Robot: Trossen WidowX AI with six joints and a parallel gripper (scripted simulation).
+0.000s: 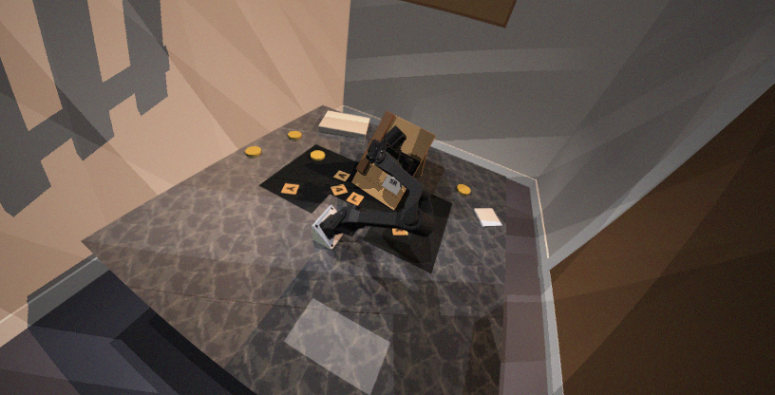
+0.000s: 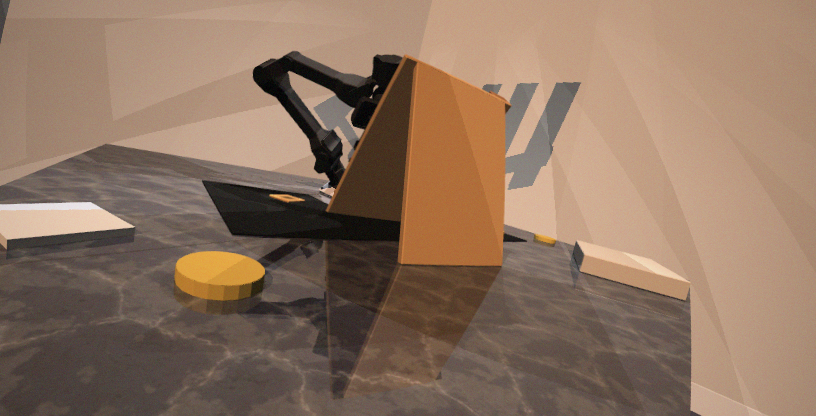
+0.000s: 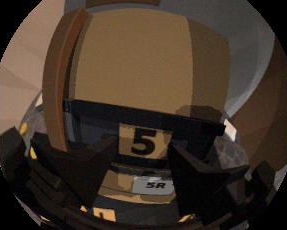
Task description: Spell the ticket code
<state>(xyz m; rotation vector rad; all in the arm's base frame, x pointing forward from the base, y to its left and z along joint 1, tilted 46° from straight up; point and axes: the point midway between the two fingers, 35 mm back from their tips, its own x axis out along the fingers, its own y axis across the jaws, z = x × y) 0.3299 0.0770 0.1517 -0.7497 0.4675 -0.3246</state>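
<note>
The white ticket is 6 cm behind my gripper tip, 3 cm to the right of it and 8 cm below it. From my gripper tip the other things lie so: black mat (17 cm behind, 7 cm to the left, 16 cm below); pale flat box (30 cm ahead, 47 cm to the left, 15 cm below); pale card (10 cm ahead, 47 cm to the right, 16 cm below).
</note>
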